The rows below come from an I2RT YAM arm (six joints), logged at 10 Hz.
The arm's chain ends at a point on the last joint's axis. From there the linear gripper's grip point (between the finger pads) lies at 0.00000 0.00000 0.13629 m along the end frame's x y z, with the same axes.
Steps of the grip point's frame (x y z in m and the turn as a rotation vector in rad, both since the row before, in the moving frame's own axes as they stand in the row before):
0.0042 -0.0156 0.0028 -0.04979 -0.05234 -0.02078
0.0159 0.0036 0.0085 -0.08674 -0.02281 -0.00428
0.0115 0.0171 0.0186 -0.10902 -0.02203 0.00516
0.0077 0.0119 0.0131 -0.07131 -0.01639 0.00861
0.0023 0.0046 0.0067 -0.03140 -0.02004 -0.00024
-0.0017 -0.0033 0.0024 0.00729 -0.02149 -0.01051
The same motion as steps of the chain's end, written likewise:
0.0113 -0.0225 0.0032 -0.04979 -0.05234 -0.02078
0.0190 -0.0082 0.0090 -0.08674 -0.02281 -0.00428
0.0145 0.0023 0.0194 -0.10902 -0.02203 0.00516
0.0100 0.0022 0.0135 -0.07131 -0.01639 0.00861
0.0050 0.0003 0.0068 -0.03140 -0.02004 -0.00024
0.0012 -0.0023 0.0024 0.00729 -0.02149 -0.01051

